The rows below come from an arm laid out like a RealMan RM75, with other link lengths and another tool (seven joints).
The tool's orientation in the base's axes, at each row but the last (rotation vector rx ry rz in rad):
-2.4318 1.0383 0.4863
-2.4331 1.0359 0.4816
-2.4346 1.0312 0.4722
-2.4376 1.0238 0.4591
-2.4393 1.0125 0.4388
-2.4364 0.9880 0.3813
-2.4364 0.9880 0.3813
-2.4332 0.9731 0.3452
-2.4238 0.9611 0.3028
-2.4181 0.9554 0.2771
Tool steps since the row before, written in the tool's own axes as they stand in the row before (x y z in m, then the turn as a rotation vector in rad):
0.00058 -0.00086 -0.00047 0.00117 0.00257 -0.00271
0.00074 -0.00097 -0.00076 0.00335 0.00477 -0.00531
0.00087 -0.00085 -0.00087 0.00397 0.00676 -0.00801
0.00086 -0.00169 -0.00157 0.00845 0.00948 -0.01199
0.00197 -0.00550 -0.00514 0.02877 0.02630 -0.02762
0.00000 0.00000 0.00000 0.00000 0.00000 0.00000
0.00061 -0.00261 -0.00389 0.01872 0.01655 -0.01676
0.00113 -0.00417 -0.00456 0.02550 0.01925 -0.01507
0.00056 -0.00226 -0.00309 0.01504 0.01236 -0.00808
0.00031 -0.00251 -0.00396 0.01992 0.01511 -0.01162
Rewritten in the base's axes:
0.00108 -0.00006 0.00034 -0.00076 -0.00370 0.00103
0.00131 -0.00023 0.00054 -0.00059 -0.00770 0.00158
0.00132 -0.00044 0.00055 -0.00129 -0.01072 0.00302
0.00201 -0.00028 0.00139 0.00021 -0.01710 0.00354
0.00591 -0.00041 0.00504 0.00355 -0.04757 0.00264
0.00000 0.00000 0.00000 0.00000 0.00000 0.00000
0.00257 -0.00078 0.00389 0.00262 -0.02996 0.00088
0.00395 -0.00047 0.00486 0.00549 -0.03464 -0.00422
0.00202 -0.00058 0.00325 0.00253 -0.02062 -0.00355
0.00194 -0.00076 0.00421 0.00421 -0.02703 -0.00343

